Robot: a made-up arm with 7 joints.
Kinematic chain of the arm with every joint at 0, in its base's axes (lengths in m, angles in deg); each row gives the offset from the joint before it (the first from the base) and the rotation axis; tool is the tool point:
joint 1: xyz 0 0 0.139 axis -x
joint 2: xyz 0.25 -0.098 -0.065 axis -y
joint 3: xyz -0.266 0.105 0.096 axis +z
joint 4: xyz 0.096 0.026 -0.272 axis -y
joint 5: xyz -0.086 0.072 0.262 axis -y
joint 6: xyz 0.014 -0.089 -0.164 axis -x
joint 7: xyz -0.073 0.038 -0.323 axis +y
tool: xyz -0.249 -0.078 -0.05
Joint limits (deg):
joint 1: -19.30..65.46
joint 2: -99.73..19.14
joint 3: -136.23..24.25
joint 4: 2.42..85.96
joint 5: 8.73..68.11
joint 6: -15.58..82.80
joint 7: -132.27..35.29
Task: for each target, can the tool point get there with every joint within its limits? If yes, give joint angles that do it. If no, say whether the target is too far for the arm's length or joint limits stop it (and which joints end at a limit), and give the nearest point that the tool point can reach.
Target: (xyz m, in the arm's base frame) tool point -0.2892 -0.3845 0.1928
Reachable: yes | joints 4.98 -75.05 -37.78 67.48 15.29 36.34 -16.39
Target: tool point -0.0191 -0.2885 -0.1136
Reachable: yes | joints -3.43 -77.41 -17.83 47.97 45.18 19.01 -23.20
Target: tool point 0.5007 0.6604 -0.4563
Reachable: no: joint limits stop it (at a limit: joint 1, joint 2, joint 3, joint 5, joint 6) | nearest point 0.4315 0.4490 -0.3775 | short by 0.236 m
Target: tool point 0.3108 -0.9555 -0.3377
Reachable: no: joint limits stop it (at a limit: joint 2, joint 5) | nearest point 0.2185 -0.7138 -0.2171 | short by 0.285 m
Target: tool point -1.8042 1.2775 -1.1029
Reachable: no: too far | nearest point -0.4468 0.3869 -0.3440 | short by 1.792 m
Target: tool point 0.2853 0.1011 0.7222
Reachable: yes | joints 49.98 -82.10 -117.84 69.77 35.04 0.14 -117.56
